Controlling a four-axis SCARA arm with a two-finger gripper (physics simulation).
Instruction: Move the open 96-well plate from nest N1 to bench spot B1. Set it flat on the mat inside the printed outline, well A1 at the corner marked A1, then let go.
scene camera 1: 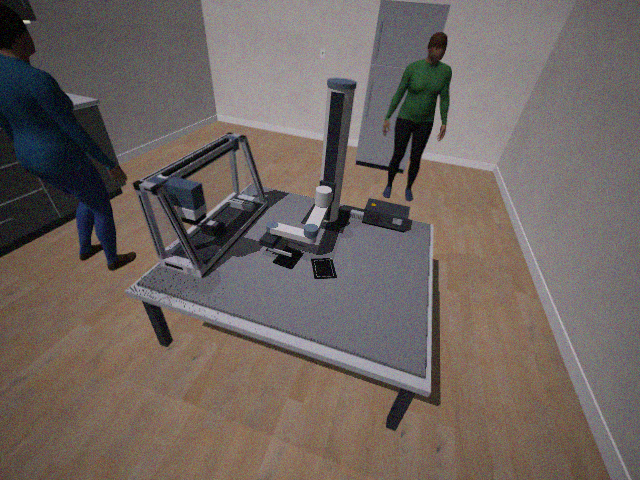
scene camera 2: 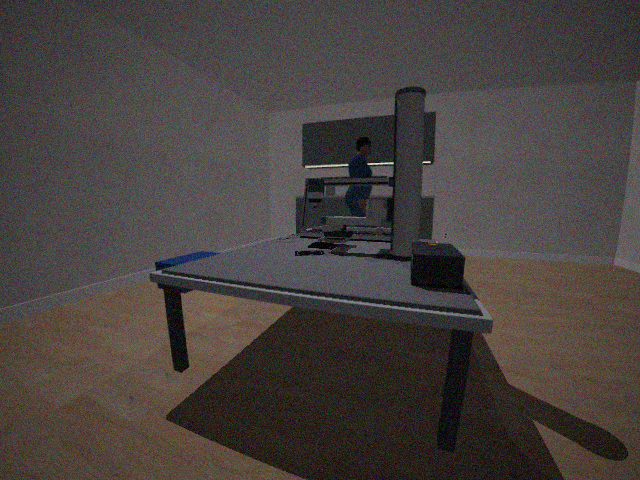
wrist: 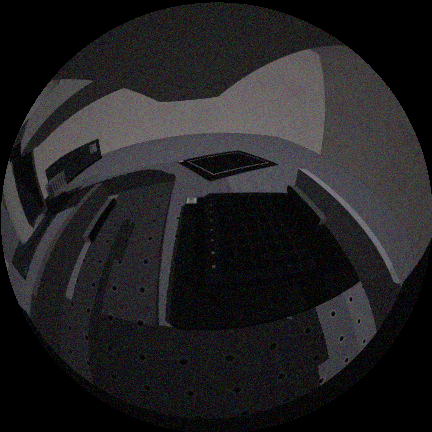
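Where they show: gripper, fingertip midpoint: (scene camera 1: 297, 247) (scene camera 2: 330, 241) (wrist: 198, 179); arm's base, link origin: (scene camera 1: 327, 218) (scene camera 2: 404, 257) (wrist: 36, 229).
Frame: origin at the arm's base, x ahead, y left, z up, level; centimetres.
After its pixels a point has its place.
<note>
The open 96-well plate (scene camera 1: 287, 259) {z 3.6, x 56.1, y -7.9 cm} (scene camera 2: 321, 245) {z 3.0, x 51.6, y -4.5 cm} (wrist: 260, 260) {z 3.6, x 48.8, y -11.3 cm} is a dark, flat block at the nest, with a small pale tag at one corner in the wrist view. The nest under it is hard to make out. My gripper (scene camera 1: 281, 249) (scene camera 2: 338, 235) {z 5.9, x 46.0, y -5.7 cm} (wrist: 198, 179) {z 5.9, x 46.0, y -5.7 cm} is open and empty above the plate. In the wrist view one finger is well off the plate's left side and the other is by its far right edge. The bench spot B1 mat (scene camera 1: 324, 268) {z 1.5, x 52.9, y 13.9 cm} (scene camera 2: 309, 253) {z 1.5, x 52.0, y 15.3 cm} (wrist: 227, 164) {z 1.5, x 51.9, y 10.4 cm}, black with a thin pale outline, lies beyond the plate; its A1 mark is not readable.
A gantry frame (scene camera 1: 184, 159) {z 51.3, x 53.3, y -67.9 cm} (scene camera 2: 356, 180) {z 48.9, x 41.3, y -62.4 cm} stands on the table (scene camera 1: 361, 320) {z 1.3, x 81.4, y 41.5 cm} (scene camera 2: 310, 279) {z 1.3, x 33.3, y 60.6 cm} beside the arm. The arm's column (scene camera 1: 338, 144) {z 57.8, x 7.4, y 3.6 cm} (scene camera 2: 409, 170) {z 47.5, x -0.7, y 7.4 cm} and a dark box (scene camera 1: 387, 214) {z 12.4, x -3.8, y 41.0 cm} (scene camera 2: 436, 266) {z 8.9, x -11.5, y 55.1 cm} (wrist: 75, 162) {z 6.7, x -3.7, y 33.3 cm} are behind. Two people stand off the table.
</note>
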